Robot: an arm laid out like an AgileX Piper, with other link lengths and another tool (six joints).
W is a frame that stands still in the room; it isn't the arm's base.
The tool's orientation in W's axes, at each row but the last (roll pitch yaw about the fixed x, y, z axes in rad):
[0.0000, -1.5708, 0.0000]
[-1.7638, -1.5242, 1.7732]
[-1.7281, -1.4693, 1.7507]
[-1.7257, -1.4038, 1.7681]
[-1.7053, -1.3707, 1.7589]
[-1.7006, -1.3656, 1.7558]
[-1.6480, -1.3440, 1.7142]
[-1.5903, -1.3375, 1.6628]
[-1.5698, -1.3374, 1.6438]
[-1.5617, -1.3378, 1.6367]
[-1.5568, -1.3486, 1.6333]
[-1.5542, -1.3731, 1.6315]
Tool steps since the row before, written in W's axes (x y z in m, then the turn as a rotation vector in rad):
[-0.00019, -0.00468, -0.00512, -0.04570, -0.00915, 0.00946]
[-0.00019, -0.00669, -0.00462, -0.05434, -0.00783, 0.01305]
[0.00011, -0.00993, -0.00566, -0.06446, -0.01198, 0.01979]
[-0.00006, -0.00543, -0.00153, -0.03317, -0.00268, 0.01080]
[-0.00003, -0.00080, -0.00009, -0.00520, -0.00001, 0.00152]
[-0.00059, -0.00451, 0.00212, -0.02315, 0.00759, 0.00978]
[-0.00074, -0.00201, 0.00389, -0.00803, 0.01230, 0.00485]
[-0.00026, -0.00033, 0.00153, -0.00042, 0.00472, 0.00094]
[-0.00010, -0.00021, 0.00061, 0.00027, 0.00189, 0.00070]
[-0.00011, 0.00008, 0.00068, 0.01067, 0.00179, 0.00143]
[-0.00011, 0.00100, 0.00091, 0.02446, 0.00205, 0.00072]
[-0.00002, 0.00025, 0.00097, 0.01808, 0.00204, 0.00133]
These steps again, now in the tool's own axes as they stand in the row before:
[-0.00512, -0.00468, 0.00019, 0.00946, -0.00915, 0.04570]
[-0.00492, -0.00647, 0.00030, 0.01319, -0.00792, 0.05429]
[-0.00662, -0.00931, 0.00021, 0.01966, -0.01250, 0.06440]
[-0.00239, -0.00510, 0.00034, 0.01129, -0.00310, 0.03297]
[-0.00024, -0.00076, 0.00008, 0.00168, -0.00005, 0.00515]
[0.00119, -0.00481, 0.00079, 0.01196, 0.00664, 0.02241]
[0.00337, -0.00278, 0.00081, 0.00772, 0.01138, 0.00709]
[0.00142, -0.00066, 0.00028, 0.00201, 0.00439, 0.00007]
[0.00055, -0.00034, 0.00012, 0.00111, 0.00165, -0.00041]
[0.00068, -0.00007, 0.00011, 0.00164, 0.00063, -0.01077]
[0.00111, 0.00078, 0.00004, 0.00082, 0.00000, -0.02454]
[0.00100, 0.00006, 0.00000, 0.00149, 0.00036, -0.01818]

